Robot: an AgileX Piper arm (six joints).
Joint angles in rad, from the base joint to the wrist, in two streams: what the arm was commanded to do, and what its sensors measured. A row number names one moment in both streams.
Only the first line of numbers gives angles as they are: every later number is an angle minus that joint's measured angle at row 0.
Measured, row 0:
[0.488, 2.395, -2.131, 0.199, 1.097, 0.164]
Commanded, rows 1 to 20:
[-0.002, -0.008, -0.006, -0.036, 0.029, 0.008]
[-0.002, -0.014, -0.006, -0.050, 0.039, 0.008]
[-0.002, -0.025, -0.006, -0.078, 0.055, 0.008]
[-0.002, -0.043, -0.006, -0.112, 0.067, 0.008]
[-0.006, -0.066, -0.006, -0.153, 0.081, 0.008]
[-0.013, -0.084, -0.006, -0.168, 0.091, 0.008]
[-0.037, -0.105, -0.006, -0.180, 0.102, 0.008]
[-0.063, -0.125, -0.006, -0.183, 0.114, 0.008]
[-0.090, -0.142, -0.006, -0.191, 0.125, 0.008]
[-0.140, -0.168, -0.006, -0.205, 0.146, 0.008]
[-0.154, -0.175, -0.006, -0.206, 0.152, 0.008]
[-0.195, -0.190, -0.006, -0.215, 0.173, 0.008]
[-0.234, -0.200, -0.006, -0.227, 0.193, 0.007]
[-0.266, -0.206, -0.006, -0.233, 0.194, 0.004]
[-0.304, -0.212, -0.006, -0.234, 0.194, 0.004]
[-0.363, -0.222, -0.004, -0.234, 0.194, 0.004]
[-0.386, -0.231, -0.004, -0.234, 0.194, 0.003]
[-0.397, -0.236, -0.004, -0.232, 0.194, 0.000]
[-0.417, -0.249, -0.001, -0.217, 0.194, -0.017]
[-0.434, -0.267, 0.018, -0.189, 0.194, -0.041]
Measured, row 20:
[-0.412, -0.236, 0.003, -0.218, 0.114, -0.011]
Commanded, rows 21 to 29:
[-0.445, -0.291, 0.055, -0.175, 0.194, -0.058]
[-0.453, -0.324, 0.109, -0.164, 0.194, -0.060]
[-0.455, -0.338, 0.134, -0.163, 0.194, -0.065]
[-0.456, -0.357, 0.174, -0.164, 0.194, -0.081]
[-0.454, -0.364, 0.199, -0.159, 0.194, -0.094]
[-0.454, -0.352, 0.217, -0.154, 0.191, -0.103]
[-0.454, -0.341, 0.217, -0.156, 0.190, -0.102]
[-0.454, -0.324, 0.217, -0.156, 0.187, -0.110]
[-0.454, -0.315, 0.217, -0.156, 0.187, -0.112]
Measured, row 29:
[-0.452, -0.336, 0.212, -0.154, 0.124, -0.090]
